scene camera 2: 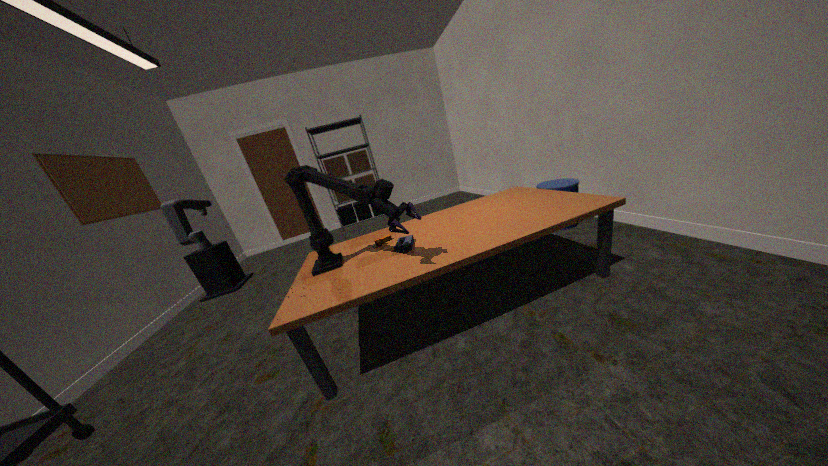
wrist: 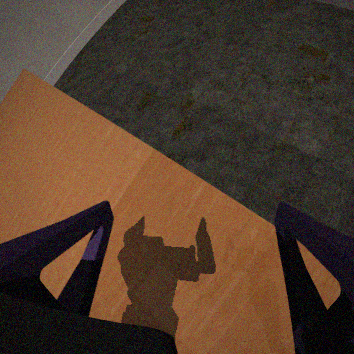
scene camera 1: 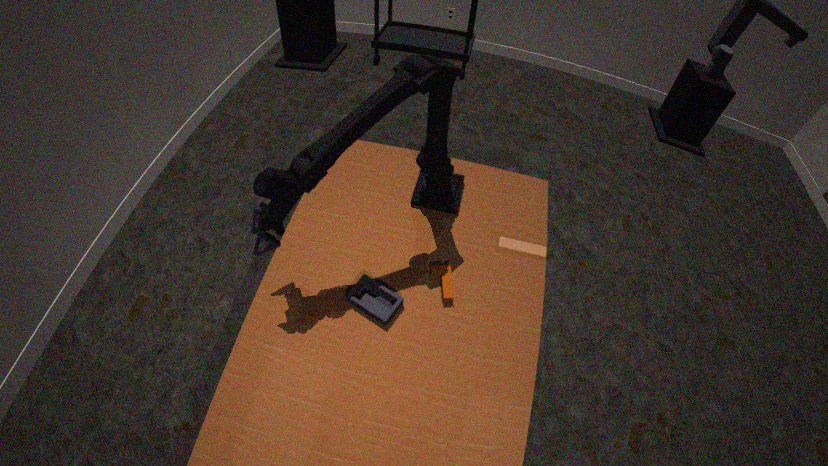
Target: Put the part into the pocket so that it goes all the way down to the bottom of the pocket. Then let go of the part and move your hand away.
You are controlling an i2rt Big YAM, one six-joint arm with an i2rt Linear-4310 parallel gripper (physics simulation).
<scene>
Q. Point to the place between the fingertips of the gripper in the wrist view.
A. At 191, 210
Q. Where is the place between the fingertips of the gripper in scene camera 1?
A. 254, 243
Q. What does the gripper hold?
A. Nothing.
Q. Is the gripper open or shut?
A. Open.
</scene>
